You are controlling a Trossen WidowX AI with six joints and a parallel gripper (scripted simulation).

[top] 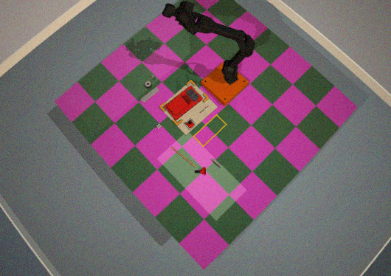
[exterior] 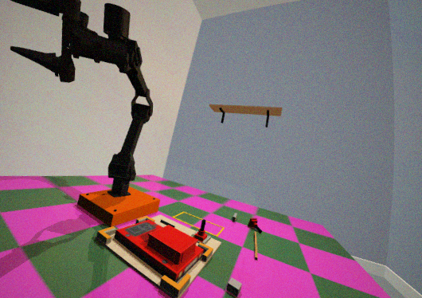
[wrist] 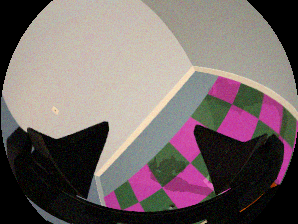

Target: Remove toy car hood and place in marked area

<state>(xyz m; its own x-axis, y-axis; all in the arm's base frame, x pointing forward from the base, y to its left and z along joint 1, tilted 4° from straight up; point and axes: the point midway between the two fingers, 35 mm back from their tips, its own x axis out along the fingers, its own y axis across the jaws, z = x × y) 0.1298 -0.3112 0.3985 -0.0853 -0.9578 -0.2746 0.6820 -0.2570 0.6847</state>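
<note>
Right now my gripper tip is 370 mm above the red hood, 330 mm to the right of it and 220 mm short of it. Also, from my gripper tip: wooden stick (590 mm to the left, 400 mm below, 360 mm ahead); grey bar (400 mm below, 310 mm ahead, 170 mm to the left).
</note>
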